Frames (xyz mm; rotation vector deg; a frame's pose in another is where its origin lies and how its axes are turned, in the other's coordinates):
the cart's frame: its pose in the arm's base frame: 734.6 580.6 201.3 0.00 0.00 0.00
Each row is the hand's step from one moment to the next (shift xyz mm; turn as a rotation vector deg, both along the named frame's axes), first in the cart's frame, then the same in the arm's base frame.
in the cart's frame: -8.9 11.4 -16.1 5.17 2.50 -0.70
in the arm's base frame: -8.9 11.4 -16.1 5.17 2.50 -0.70
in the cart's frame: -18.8 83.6 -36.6 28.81 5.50 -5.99
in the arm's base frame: -18.8 83.6 -36.6 28.81 5.50 -5.99
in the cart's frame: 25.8 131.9 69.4 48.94 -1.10 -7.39
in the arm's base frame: 25.8 131.9 69.4 48.94 -1.10 -7.39
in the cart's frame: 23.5 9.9 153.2 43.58 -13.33 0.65
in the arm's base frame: 23.5 9.9 153.2 43.58 -13.33 0.65
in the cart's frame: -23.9 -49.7 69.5 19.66 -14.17 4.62
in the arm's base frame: -23.9 -49.7 69.5 19.66 -14.17 4.62
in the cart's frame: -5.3 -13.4 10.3 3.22 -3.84 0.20
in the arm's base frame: -5.3 -13.4 10.3 3.22 -3.84 0.20
